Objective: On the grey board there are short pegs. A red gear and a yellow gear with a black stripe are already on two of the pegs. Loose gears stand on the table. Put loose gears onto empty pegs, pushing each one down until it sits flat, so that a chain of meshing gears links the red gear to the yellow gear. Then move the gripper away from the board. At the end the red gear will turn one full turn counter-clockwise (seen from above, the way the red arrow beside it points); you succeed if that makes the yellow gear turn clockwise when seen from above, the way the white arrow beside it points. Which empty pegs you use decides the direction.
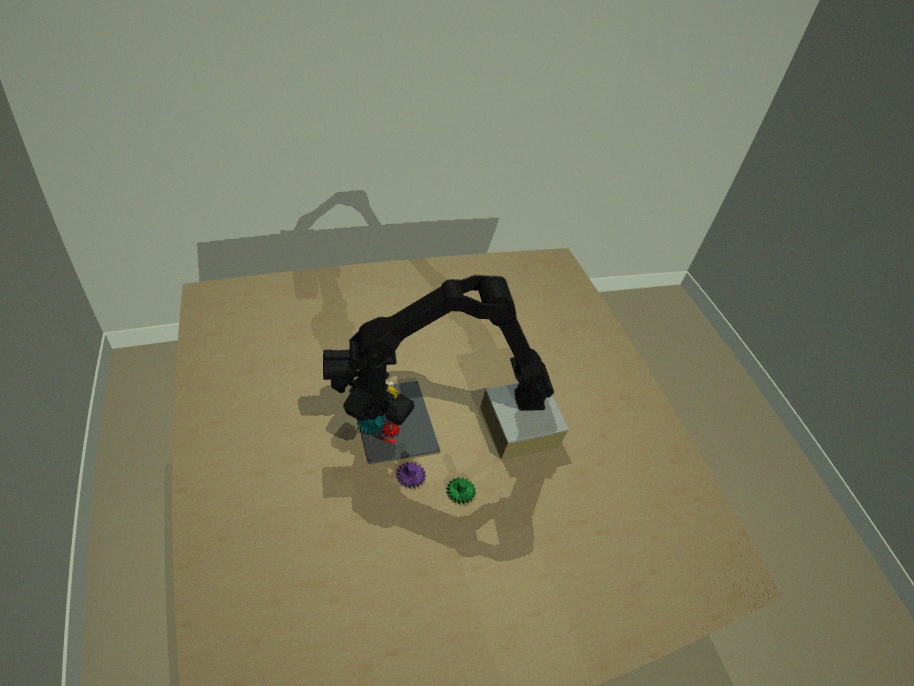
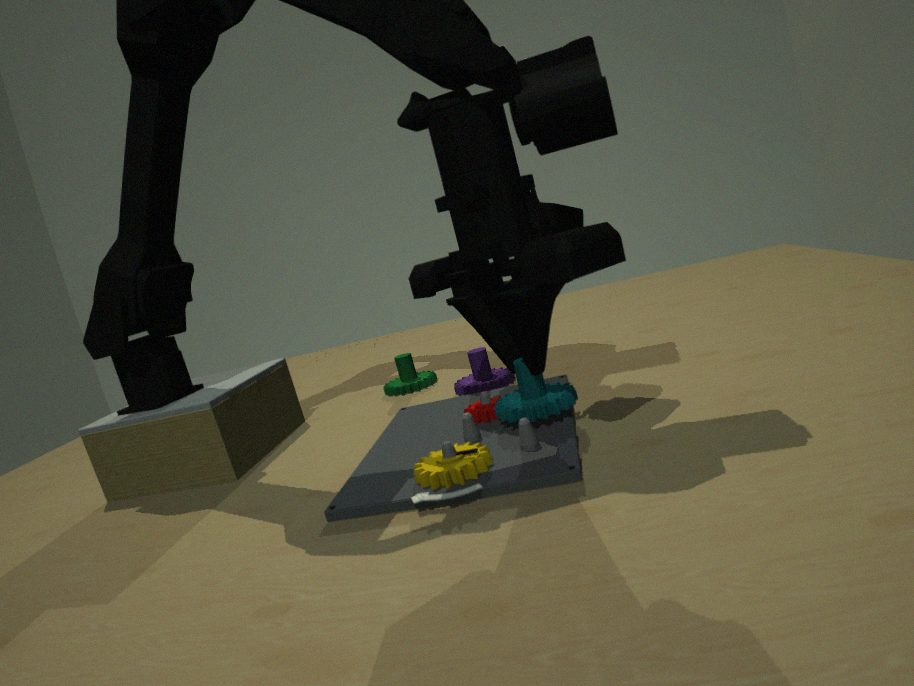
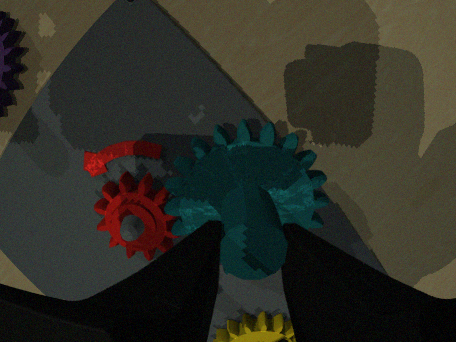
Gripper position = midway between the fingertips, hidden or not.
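My gripper [image 2: 528,373], holding a teal gear [image 2: 534,400]. Gripper also in image 1 [image 1: 371,415] and image 3 [image 3: 251,235]. Green gear [image 2: 410,380]; out of frame in image 3. Yellow gear [image 2: 435,471]. Red gear [image 3: 128,198]. Red arrow [image 3: 94,163].
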